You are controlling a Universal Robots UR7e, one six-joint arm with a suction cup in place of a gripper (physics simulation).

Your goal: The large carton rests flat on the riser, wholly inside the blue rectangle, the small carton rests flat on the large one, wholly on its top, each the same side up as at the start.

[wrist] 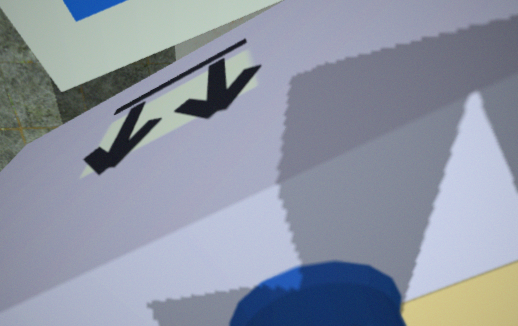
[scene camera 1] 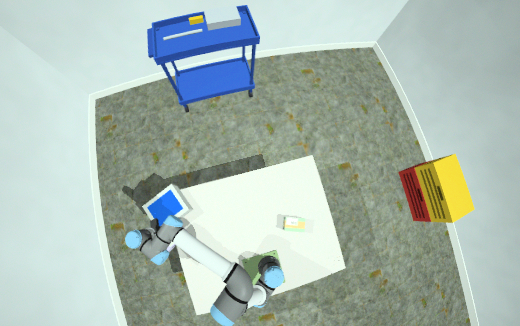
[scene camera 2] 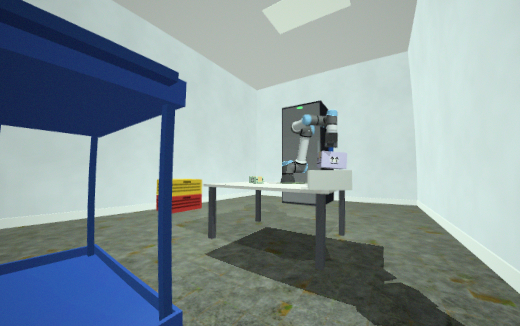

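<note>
The large lilac carton [scene camera 2: 334, 160] [wrist: 210, 165] hangs upright from my suction cup [scene camera 2: 330, 149] [wrist: 320, 300], arrows upward in scene camera 2. Its underside looks about level with or slightly above the top of the white riser [scene camera 1: 182, 195] [scene camera 2: 330, 180] [wrist: 65, 60]. In the wrist view it is beside the riser, with floor visible between them. The arm mostly hides it in scene camera 1. The blue rectangle [scene camera 1: 167, 202] [wrist: 92, 6] is on the riser's top. The small green and yellow carton [scene camera 1: 294, 225] [scene camera 2: 256, 179] rests on the white table [scene camera 1: 250, 200] [scene camera 2: 250, 186], well away from the riser.
The arm's base stands on a green plate [scene camera 1: 251, 265] at the table's edge. A blue cart [scene camera 1: 215, 90] [scene camera 2: 166, 200] stands apart from the table. Yellow and red crates [scene camera 1: 440, 190] [scene camera 2: 179, 195] stand by the wall. A dark cabinet [scene camera 2: 300, 145] is behind the arm.
</note>
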